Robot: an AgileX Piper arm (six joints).
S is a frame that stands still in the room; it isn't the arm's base.
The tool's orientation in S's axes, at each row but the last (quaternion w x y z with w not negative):
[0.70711 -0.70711 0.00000 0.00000]
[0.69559 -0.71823 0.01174 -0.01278]
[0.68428 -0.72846 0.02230 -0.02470]
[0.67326 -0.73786 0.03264 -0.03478]
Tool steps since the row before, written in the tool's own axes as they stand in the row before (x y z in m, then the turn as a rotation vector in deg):
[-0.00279 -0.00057 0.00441 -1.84 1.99 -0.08]
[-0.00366 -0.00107 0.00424 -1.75 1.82 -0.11]
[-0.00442 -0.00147 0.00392 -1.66 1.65 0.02]
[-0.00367 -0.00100 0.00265 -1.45 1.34 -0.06]
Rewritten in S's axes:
[-0.00279 0.00441 0.00057 -1.84 -0.08 -1.99]
[-0.00351 0.00440 0.00093 -1.75 -0.11 -1.82]
[-0.00415 0.00429 0.00120 -1.65 0.03 -1.66]
[-0.00340 0.00307 0.00073 -1.45 -0.04 -1.34]

